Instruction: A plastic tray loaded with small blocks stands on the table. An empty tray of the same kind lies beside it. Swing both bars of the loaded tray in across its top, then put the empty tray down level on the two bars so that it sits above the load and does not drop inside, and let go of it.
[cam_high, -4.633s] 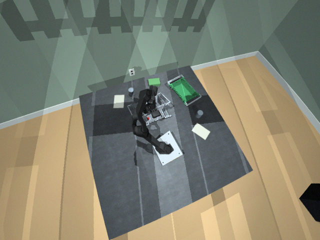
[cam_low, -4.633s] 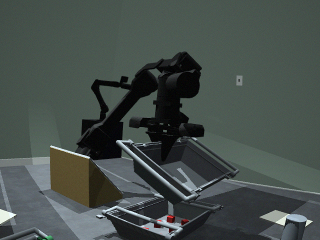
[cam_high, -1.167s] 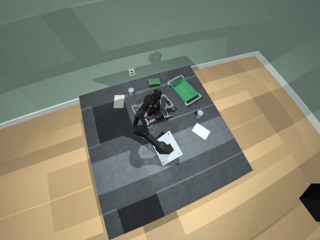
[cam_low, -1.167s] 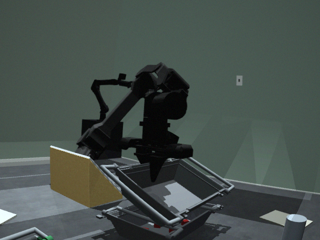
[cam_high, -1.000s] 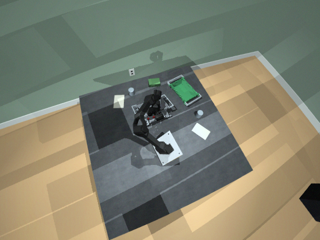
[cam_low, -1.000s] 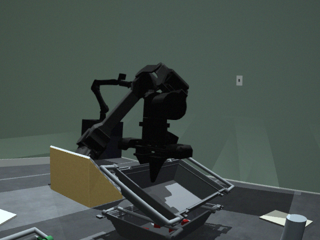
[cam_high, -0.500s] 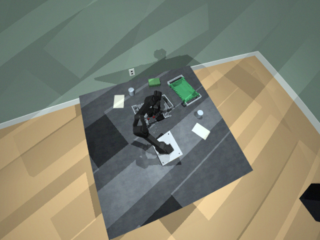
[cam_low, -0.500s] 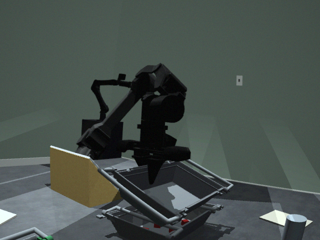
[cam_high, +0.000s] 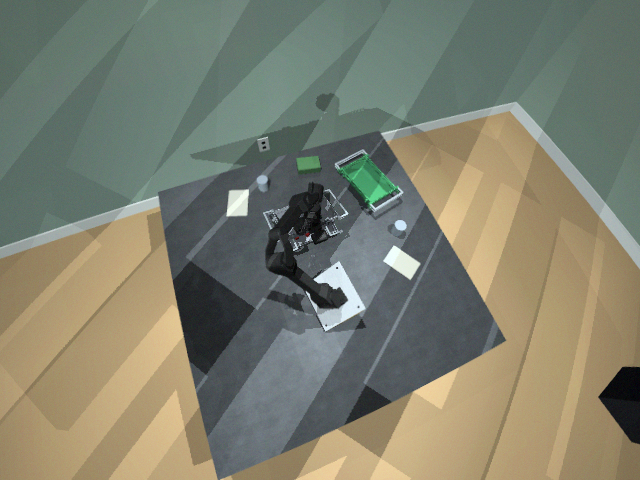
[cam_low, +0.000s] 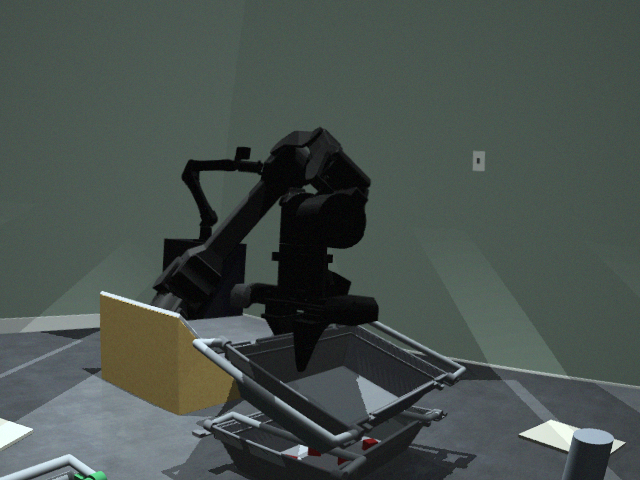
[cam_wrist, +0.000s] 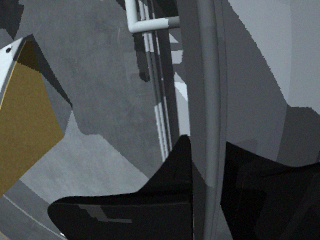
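Right now the grey tray is 70 mm ahead of my gripper tip, 10 mm to the right of it and 10 mm above it. Round my gripper tip: green block (380 mm ahead, 200 mm to the right, 100 mm below).
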